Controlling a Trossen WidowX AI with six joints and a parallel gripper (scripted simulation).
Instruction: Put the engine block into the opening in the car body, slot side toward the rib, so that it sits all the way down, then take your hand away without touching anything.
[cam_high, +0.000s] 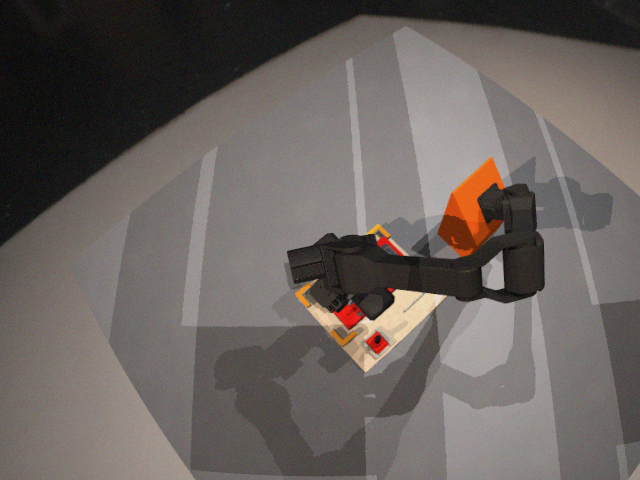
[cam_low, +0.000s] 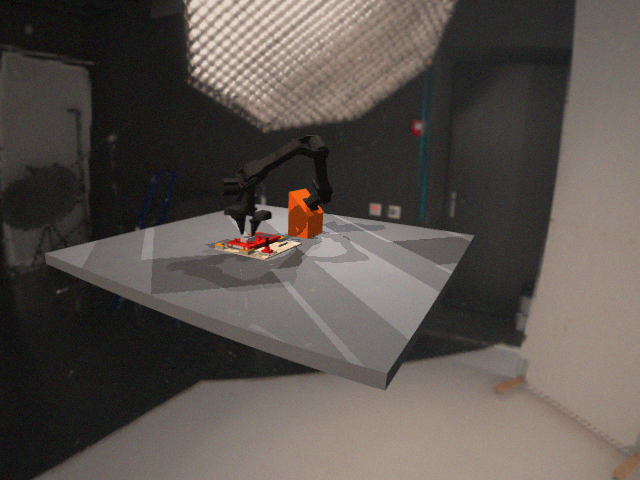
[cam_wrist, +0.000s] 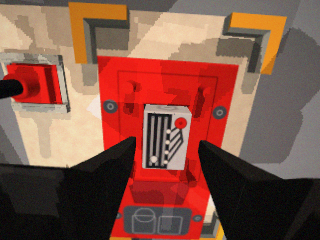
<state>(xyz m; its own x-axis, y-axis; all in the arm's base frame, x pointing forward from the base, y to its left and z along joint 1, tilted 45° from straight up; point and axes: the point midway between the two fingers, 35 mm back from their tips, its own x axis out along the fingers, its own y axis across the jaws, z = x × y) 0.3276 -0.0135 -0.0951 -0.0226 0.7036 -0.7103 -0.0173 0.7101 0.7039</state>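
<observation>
The engine block is 10 mm to the left of my gripper tip and 10 mm below it. Also, from my gripper tip: beige board (30 mm behind, 20 mm to the left, 30 mm below).
</observation>
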